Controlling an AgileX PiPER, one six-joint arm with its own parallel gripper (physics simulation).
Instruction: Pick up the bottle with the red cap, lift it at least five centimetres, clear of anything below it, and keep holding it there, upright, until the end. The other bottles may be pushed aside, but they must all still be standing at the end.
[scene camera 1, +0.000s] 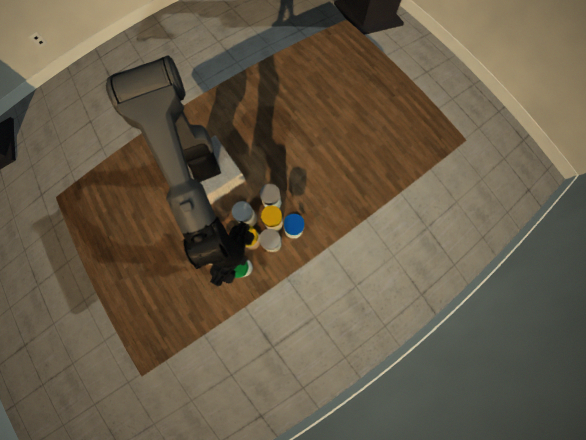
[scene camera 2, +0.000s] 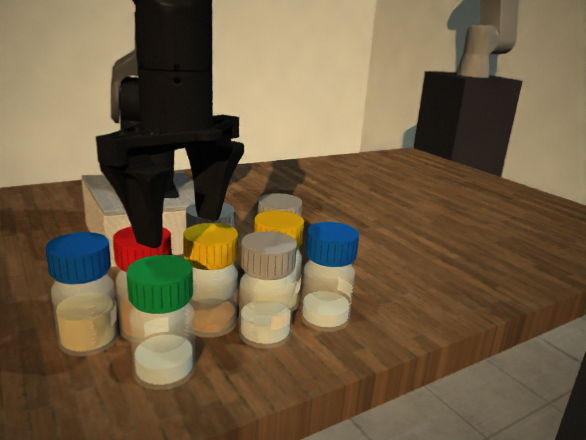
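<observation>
The red-capped bottle (scene camera 2: 127, 249) stands upright behind the green-capped bottle (scene camera 1: 242, 269) (scene camera 2: 160, 284), between a blue-capped bottle (scene camera 2: 79, 257) and a yellow-capped bottle (scene camera 1: 254, 239) (scene camera 2: 210, 246). In scene camera 1 the arm and gripper hide the red cap. My gripper (scene camera 1: 234, 257) (scene camera 2: 179, 232) points down with its fingers apart, open and empty. In scene camera 2 its left fingertip overlaps the right part of the red cap; its right fingertip overlaps the dark grey cap behind the yellow one. Whether a finger touches a cap cannot be told.
A grey-capped bottle (scene camera 1: 270, 240) (scene camera 2: 268, 255), a second yellow-capped one (scene camera 1: 272, 216) (scene camera 2: 279, 224) and a blue-capped one (scene camera 1: 294, 225) (scene camera 2: 332, 244) stand right. Behind stand a dark grey-capped (scene camera 1: 243, 213) and a light grey-capped bottle (scene camera 1: 270, 194) (scene camera 2: 280, 202), near a pale block (scene camera 1: 227, 170) (scene camera 2: 95, 192).
</observation>
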